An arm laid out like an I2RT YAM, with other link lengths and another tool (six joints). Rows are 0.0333 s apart.
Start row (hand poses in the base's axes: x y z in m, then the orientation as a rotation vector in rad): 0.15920, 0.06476, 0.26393, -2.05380, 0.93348, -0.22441
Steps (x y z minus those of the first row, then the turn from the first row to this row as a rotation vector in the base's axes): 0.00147, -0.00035, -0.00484, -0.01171, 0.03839, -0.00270; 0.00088, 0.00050, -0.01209, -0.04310, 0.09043, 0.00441; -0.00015, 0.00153, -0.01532, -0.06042, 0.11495, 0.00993; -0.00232, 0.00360, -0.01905, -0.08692, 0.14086, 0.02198; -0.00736, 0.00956, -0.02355, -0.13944, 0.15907, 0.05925; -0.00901, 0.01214, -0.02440, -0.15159, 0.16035, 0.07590; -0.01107, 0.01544, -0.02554, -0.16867, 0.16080, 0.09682; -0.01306, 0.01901, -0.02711, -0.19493, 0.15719, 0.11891; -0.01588, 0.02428, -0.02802, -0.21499, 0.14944, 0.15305; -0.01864, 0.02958, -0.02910, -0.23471, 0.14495, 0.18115; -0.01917, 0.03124, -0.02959, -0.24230, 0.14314, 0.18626; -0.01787, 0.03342, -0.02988, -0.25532, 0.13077, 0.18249; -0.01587, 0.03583, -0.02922, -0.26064, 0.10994, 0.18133; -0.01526, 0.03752, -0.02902, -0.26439, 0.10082, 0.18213; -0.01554, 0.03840, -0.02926, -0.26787, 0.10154, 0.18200; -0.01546, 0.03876, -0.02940, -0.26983, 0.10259, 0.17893; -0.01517, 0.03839, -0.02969, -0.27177, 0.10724, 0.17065; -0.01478, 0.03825, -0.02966, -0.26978, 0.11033, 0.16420; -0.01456, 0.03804, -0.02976, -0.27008, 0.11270, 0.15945; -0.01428, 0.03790, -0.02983, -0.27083, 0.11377, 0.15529
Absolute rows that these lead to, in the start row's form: 0.16067, 0.06441, 0.25909, -2.07421, 0.96045, -0.19292; 0.16008, 0.06526, 0.25184, -2.12021, 0.98665, -0.15150; 0.15905, 0.06629, 0.24861, -2.14499, 0.99679, -0.13173; 0.15688, 0.06836, 0.24488, -2.18135, 1.00125, -0.11123; 0.15184, 0.07432, 0.24038, -2.25060, 0.97462, -0.09756; 0.15019, 0.07690, 0.23953, -2.26909, 0.95760, -0.09299; 0.14813, 0.08020, 0.23839, -2.29358, 0.93537, -0.08934; 0.14614, 0.08377, 0.23682, -2.32592, 0.90936, -0.09393; 0.14332, 0.08904, 0.23591, -2.35560, 0.86668, -0.09304; 0.14056, 0.09434, 0.23483, -2.38311, 0.83233, -0.09182; 0.14003, 0.09600, 0.23434, -2.39155, 0.82544, -0.09467; 0.14133, 0.09818, 0.23405, -2.39894, 0.82221, -0.11675; 0.14333, 0.10059, 0.23471, -2.39752, 0.81077, -0.14259; 0.14394, 0.10228, 0.23491, -2.39862, 0.80424, -0.15386; 0.14366, 0.10316, 0.23467, -2.40202, 0.80481, -0.15494; 0.14374, 0.10352, 0.23453, -2.40305, 0.80894, -0.15657; 0.14403, 0.10315, 0.23424, -2.40323, 0.82122, -0.15730; 0.14442, 0.10301, 0.23427, -2.39993, 0.83048, -0.15664; 0.14464, 0.10280, 0.23417, -2.39915, 0.83734, -0.15695; 0.14492, 0.10266, 0.23410, -2.39862, 0.84273, -0.15857
